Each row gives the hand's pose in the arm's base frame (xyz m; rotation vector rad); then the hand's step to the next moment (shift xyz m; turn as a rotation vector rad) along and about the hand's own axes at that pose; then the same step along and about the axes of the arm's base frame.
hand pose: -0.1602 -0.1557 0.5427 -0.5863 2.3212 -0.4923
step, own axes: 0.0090 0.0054 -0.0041 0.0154 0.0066 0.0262
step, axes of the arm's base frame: -0.0103 0.0004 -0.0045 0.0062 -0.0075 -0.0295
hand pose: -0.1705 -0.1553 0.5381 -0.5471 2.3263 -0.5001
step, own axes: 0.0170 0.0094 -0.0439 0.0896 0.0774 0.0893
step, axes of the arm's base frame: -0.0443 0.0080 0.0167 -0.0175 0.0014 -0.1473
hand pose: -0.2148 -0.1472 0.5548 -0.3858 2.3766 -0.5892
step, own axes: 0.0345 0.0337 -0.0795 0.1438 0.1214 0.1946
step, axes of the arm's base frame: -0.0819 0.0394 0.0196 0.0059 -0.0162 -0.2702
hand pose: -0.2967 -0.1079 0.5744 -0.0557 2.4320 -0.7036
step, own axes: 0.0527 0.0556 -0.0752 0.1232 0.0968 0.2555
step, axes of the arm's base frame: -0.0786 0.0729 -0.0050 0.0540 -0.0621 -0.2882
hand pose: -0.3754 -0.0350 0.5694 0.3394 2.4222 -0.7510
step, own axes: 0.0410 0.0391 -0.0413 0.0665 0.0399 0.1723
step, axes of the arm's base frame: -0.0362 0.0586 -0.0134 0.0398 -0.0636 -0.1734
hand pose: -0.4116 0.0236 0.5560 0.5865 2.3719 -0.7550
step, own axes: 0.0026 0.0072 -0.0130 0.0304 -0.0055 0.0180
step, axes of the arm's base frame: -0.0030 0.0141 0.0044 -0.0185 -0.0085 -0.0294
